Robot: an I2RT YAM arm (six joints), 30 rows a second.
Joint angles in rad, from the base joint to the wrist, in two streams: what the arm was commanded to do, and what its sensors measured. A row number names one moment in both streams.
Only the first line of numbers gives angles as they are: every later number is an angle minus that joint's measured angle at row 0.
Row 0, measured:
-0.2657 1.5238 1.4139 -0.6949 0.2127 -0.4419
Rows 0 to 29, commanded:
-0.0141 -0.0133 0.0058 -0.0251 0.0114 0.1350
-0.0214 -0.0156 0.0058 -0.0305 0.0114 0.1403
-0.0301 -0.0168 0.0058 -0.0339 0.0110 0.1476
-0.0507 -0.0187 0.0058 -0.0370 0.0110 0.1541
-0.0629 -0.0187 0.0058 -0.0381 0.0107 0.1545
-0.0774 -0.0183 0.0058 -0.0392 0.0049 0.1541
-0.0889 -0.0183 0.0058 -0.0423 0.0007 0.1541
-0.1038 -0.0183 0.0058 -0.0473 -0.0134 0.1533
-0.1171 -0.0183 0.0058 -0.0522 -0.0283 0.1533
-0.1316 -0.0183 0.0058 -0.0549 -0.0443 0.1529
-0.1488 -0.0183 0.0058 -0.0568 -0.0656 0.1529
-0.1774 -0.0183 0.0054 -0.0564 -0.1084 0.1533
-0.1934 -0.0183 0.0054 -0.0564 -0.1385 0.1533
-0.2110 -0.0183 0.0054 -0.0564 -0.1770 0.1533
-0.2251 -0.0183 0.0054 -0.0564 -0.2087 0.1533
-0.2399 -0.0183 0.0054 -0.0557 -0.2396 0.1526
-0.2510 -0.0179 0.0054 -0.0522 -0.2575 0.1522
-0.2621 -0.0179 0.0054 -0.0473 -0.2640 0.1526
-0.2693 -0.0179 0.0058 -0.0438 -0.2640 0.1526
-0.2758 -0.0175 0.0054 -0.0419 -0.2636 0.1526
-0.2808 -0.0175 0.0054 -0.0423 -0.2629 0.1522
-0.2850 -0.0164 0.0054 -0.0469 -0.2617 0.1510
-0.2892 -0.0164 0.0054 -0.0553 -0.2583 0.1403
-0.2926 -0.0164 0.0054 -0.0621 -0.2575 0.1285
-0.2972 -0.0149 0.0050 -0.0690 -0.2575 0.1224
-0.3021 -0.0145 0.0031 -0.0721 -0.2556 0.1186
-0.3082 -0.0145 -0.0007 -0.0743 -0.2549 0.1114
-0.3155 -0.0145 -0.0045 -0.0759 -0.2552 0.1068
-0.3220 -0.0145 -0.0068 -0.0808 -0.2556 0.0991
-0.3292 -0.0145 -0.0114 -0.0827 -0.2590 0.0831
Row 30, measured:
-0.3056 0.0000 0.0000 -0.0701 -0.2354 0.1217
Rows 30 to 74, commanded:
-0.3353 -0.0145 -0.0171 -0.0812 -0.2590 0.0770
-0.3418 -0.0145 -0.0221 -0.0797 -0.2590 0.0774
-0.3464 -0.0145 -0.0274 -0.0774 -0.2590 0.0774
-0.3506 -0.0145 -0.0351 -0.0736 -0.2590 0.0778
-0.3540 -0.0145 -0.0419 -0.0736 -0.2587 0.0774
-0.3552 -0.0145 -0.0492 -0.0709 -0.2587 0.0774
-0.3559 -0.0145 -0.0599 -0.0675 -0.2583 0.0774
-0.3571 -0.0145 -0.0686 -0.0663 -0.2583 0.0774
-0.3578 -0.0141 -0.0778 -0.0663 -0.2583 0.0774
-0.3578 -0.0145 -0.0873 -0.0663 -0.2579 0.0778
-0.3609 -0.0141 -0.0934 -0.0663 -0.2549 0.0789
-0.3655 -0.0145 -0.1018 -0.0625 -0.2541 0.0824
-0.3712 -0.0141 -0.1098 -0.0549 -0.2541 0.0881
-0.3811 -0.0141 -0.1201 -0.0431 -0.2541 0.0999
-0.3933 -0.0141 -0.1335 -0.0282 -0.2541 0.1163
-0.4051 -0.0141 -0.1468 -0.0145 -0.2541 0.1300
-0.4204 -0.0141 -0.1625 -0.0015 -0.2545 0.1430
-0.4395 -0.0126 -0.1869 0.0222 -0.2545 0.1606
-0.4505 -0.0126 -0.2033 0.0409 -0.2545 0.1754
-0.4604 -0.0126 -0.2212 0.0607 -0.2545 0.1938
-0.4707 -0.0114 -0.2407 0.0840 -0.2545 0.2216
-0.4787 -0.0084 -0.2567 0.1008 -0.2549 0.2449
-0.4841 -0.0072 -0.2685 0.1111 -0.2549 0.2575
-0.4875 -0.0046 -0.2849 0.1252 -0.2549 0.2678
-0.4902 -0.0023 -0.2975 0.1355 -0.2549 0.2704
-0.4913 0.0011 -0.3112 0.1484 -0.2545 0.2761
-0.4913 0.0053 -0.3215 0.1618 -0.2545 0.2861
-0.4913 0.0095 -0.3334 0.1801 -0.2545 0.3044
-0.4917 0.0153 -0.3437 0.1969 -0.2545 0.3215
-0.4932 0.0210 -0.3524 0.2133 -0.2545 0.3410
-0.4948 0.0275 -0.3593 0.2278 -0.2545 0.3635
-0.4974 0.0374 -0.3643 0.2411 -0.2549 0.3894
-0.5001 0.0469 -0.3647 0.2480 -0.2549 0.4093
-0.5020 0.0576 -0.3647 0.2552 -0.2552 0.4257
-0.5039 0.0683 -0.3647 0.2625 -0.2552 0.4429
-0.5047 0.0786 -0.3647 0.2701 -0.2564 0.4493
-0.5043 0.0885 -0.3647 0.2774 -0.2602 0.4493
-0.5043 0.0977 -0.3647 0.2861 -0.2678 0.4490
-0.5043 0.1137 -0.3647 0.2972 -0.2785 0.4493
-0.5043 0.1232 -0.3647 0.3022 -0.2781 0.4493
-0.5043 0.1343 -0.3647 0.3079 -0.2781 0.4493
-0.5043 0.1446 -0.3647 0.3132 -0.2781 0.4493
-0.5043 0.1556 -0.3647 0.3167 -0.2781 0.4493
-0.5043 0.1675 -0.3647 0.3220 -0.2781 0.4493
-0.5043 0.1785 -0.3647 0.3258 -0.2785 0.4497
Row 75, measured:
-0.5032 0.1377 -0.3555 0.3151 -0.2564 0.4245
